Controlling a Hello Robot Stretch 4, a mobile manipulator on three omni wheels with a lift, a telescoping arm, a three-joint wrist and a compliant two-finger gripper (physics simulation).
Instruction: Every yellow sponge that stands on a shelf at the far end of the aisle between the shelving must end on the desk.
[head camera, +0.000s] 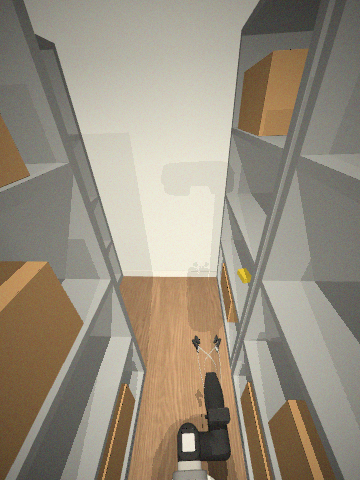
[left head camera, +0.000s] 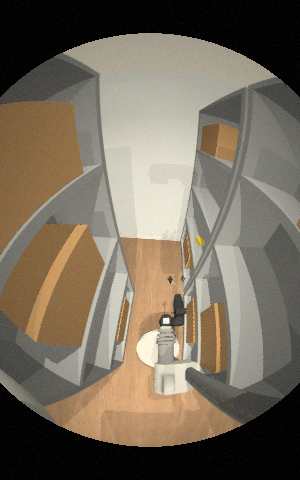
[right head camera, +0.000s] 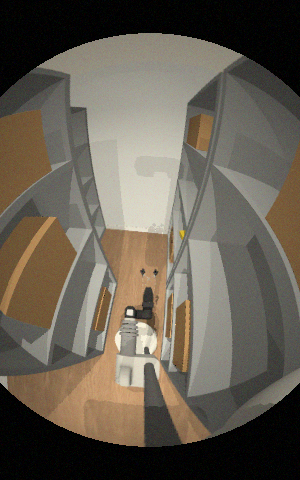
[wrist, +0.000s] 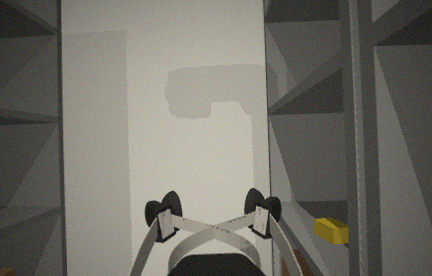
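Seen in the pictures: gripper, between the fingertips: (head camera: 205, 335) (left head camera: 175, 275) (right head camera: 148, 268) (wrist: 213, 205); robot's base, origin of its link: (right head camera: 136, 339).
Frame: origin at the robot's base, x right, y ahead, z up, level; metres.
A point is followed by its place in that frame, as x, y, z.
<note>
One yellow sponge (head camera: 244, 275) {0.448, 1.030, 0.551} (left head camera: 200, 241) {0.454, 1.018, 0.551} (right head camera: 182, 234) {0.445, 1.031, 0.551} (wrist: 331, 231) {0.435, 1.004, 0.541} stands on a shelf of the far right-hand shelving, partly hidden behind an upright in the right head camera view. My gripper (head camera: 207, 342) {0.092, 0.512, 0.747} (left head camera: 176, 279) {0.092, 0.512, 0.747} (right head camera: 149, 272) {0.092, 0.512, 0.747} (wrist: 213, 205) {0.092, 0.512, 0.747} is open and empty over the aisle, in front of and to the left of the sponge, with its fingers apart and pointing toward the end wall. The desk does not show in these views.
Shelving stands close on both sides of the aisle. Brown boxes (head camera: 40, 320) {-0.332, 0.361, 1.134} (head camera: 275, 92) {0.407, 1.023, 1.571} (head camera: 302, 440) {0.310, 0.198, 0.776} stand on several shelves. A thin upright (head camera: 280, 200) {0.320, 0.636, 1.285} divides the right-hand shelving units. A pale wall (head camera: 175, 115) {0.013, 1.621, 1.502} closes the far end above the wooden floor (head camera: 167, 320) {-0.144, 1.076, -0.027}.
</note>
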